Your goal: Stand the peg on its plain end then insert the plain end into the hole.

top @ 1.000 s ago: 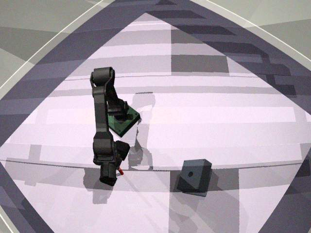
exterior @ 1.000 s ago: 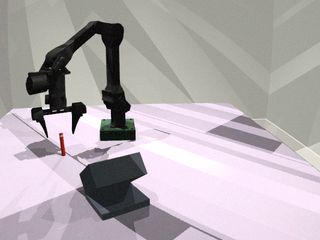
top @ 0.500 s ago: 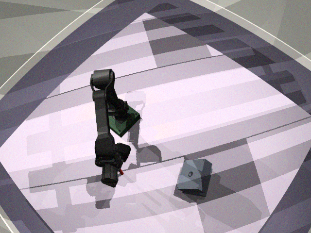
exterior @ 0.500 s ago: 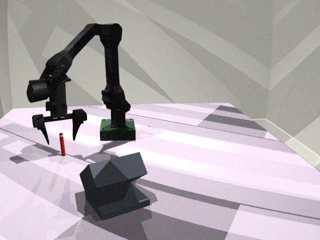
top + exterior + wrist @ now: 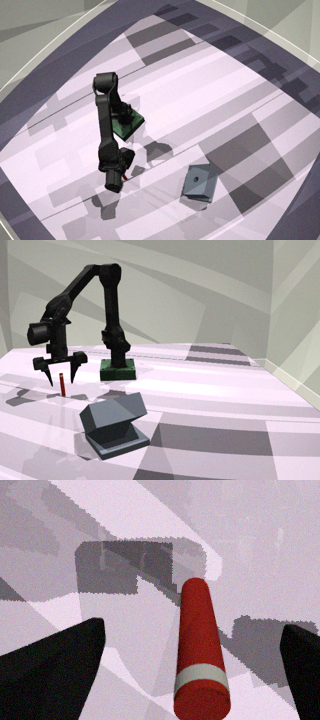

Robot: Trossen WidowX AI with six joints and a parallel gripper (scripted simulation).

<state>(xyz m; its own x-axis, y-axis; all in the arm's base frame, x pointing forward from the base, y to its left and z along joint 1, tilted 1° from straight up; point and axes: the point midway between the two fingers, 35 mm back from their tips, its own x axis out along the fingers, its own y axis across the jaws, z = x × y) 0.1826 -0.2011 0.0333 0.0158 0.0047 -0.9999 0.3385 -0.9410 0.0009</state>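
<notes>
Right now the grey sloped panel is 270 mm ahead of my gripper tip, 170 mm to the left of it and 30 mm above it. From my gripper tip the other things lie so: red peg: 20 mm above; then flat grey base plate: 280 mm ahead, 180 mm to the left, 30 mm below.
</notes>
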